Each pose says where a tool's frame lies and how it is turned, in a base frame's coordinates. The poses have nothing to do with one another.
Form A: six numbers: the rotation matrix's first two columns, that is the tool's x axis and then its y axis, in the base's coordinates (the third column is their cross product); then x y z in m.
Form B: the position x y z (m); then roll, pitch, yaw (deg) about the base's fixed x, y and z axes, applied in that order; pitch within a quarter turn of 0, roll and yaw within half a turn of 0. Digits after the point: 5 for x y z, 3 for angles.
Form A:
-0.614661 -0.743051 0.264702 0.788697 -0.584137 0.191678 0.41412 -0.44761 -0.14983
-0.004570 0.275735 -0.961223 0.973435 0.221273 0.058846 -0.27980 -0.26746 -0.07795
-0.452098 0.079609 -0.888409 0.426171 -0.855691 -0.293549 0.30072 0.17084 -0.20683
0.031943 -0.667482 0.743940 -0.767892 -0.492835 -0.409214 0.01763 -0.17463 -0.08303
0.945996 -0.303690 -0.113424 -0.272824 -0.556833 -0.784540 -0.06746 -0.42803 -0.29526
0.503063 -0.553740 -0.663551 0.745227 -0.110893 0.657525 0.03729 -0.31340 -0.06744
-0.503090 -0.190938 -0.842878 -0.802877 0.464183 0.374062 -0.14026 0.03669 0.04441
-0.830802 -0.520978 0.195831 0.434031 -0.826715 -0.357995 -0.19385 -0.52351 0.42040
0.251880 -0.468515 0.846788 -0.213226 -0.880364 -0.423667 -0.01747 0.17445 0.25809
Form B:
0.41412 -0.44761 -0.14983 11.465 -15.349 -129.598
-0.27980 -0.26746 -0.07795 167.679 73.992 90.950
0.30072 0.17084 -0.20683 -39.752 62.674 170.013
0.01763 -0.17463 -0.08303 -142.239 -48.068 -87.260
-0.06746 -0.42803 -0.29526 -127.848 6.513 -17.798
0.03729 -0.31340 -0.06744 61.509 41.571 -47.745
-0.14026 0.03669 0.04441 135.961 57.445 -159.217
-0.19385 -0.52351 0.42040 -21.411 -11.293 -147.909
-0.01747 0.17445 0.25809 -127.206 -57.864 -61.737

